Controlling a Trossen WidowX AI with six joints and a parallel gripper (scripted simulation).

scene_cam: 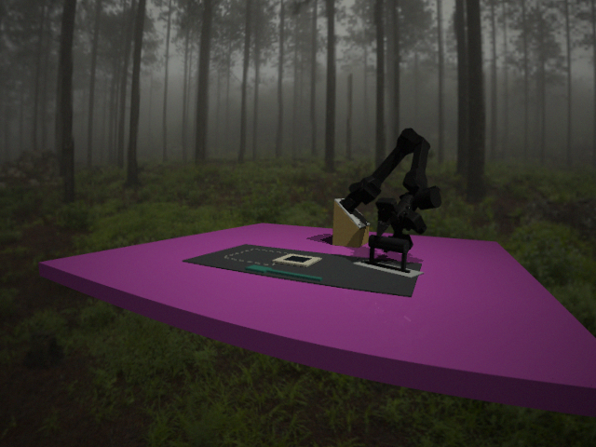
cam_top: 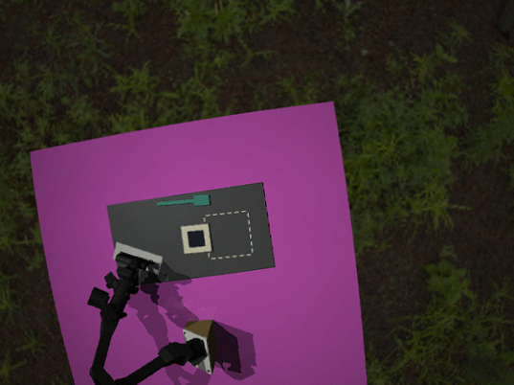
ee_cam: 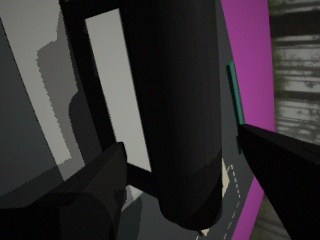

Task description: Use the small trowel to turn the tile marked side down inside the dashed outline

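Now: the dark mat 21 cm to the right of my gripper tip, 9 cm below it and 5 cm ahead of it. From my gripper tip the other things lie so: cream tile 24 cm to the right, 6 cm below, 3 cm ahead; teal trowel 24 cm to the right, 18 cm ahead, 6 cm below.
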